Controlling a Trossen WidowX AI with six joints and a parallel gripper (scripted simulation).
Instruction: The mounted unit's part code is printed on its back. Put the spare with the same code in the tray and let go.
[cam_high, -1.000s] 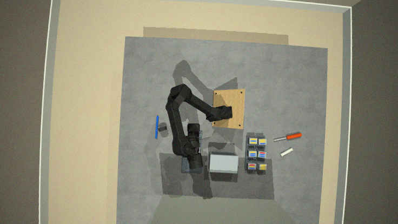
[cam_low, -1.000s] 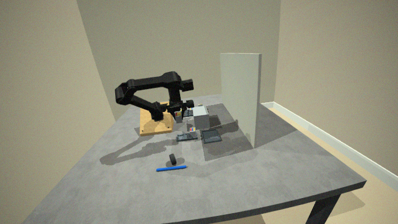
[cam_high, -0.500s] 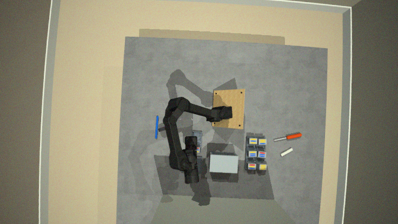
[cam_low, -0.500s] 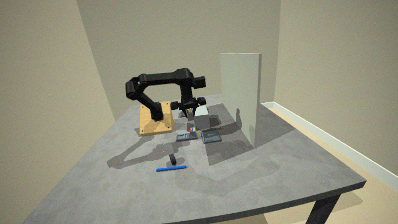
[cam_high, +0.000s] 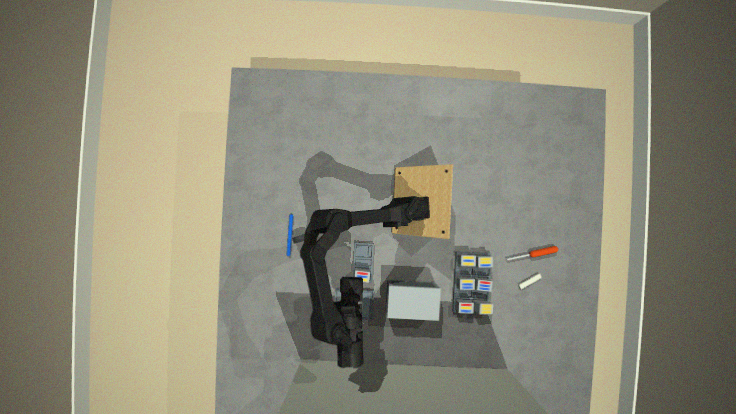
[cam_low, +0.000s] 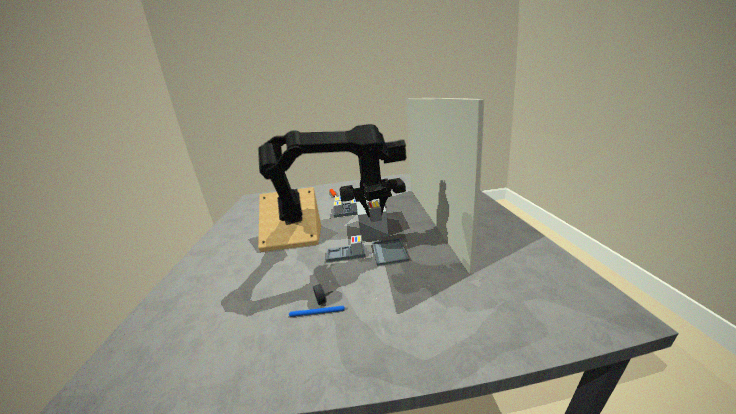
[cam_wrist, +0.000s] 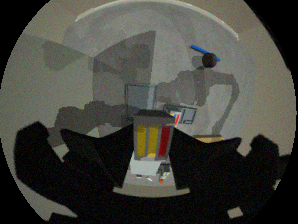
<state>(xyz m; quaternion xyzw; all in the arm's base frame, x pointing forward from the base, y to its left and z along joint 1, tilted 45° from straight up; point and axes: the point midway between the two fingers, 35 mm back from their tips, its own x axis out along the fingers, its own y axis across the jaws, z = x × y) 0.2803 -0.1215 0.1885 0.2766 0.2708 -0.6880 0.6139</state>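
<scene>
The shallow grey tray is 130 mm below my gripper tip and 30 mm ahead of it. Also, from my gripper tip: rack: 130 mm below, 100 mm behind, 30 mm to the left; then mounted unit: 190 mm to the left, 90 mm below, 20 mm ahead; then black tape roll: 190 mm behind, 170 mm to the right, 110 mm below.
</scene>
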